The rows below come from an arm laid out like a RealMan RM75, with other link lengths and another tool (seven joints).
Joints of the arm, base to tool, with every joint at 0 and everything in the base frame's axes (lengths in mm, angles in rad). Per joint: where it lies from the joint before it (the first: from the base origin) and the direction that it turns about. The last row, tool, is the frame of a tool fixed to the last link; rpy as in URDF.
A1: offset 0 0 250.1 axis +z
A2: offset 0 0 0 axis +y
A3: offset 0 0 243.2 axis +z
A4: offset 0 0 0 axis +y
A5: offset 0 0 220.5 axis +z
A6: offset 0 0 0 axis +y
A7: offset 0 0 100.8 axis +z
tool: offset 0 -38 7 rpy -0.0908 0 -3.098
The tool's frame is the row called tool.
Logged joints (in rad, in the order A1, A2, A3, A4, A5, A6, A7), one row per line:
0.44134 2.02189 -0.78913 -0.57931 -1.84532 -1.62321 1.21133
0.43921 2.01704 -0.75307 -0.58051 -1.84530 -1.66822 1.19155
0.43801 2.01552 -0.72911 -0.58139 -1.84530 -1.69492 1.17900
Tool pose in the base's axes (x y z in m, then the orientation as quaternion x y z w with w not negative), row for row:
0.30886 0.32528 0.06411 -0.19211 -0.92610 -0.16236 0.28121
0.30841 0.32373 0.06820 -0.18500 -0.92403 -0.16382 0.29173
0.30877 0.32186 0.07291 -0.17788 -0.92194 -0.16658 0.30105
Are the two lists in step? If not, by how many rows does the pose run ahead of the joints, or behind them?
The pose runs 1 row ahead of the joints: the pose in row i belongs to the joints in row i + 1.
